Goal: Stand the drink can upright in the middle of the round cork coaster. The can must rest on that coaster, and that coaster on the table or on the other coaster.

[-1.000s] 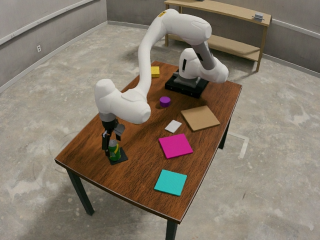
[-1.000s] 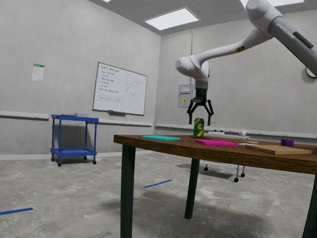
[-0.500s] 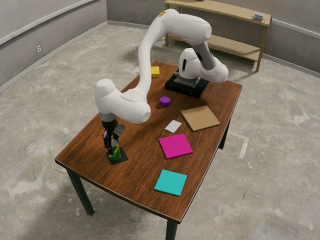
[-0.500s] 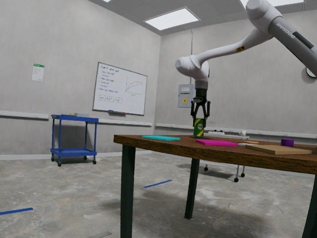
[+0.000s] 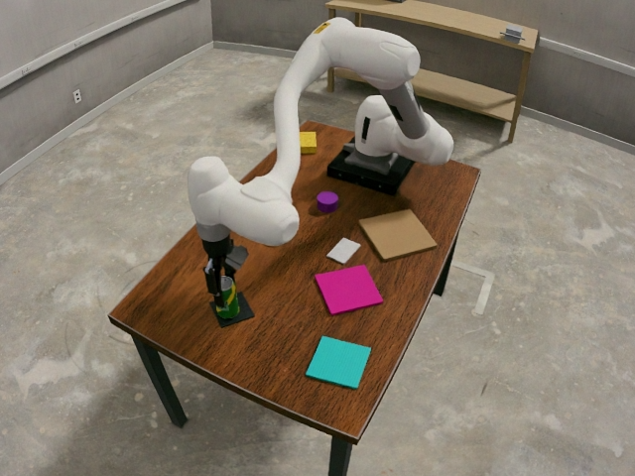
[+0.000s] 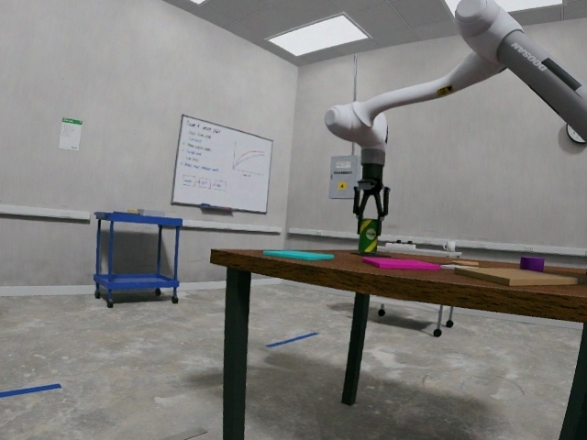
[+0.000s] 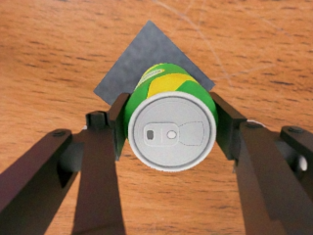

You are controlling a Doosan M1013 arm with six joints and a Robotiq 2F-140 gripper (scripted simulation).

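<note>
Right now the grey coaster is 10 mm behind my hand and 100 mm below it. Also, from my hand: magenta square 250 mm behind, 270 mm to the left, 90 mm below; then teal tile 10 mm ahead, 360 mm to the left, 100 mm below; then yellow drink can 30 mm below.
</note>
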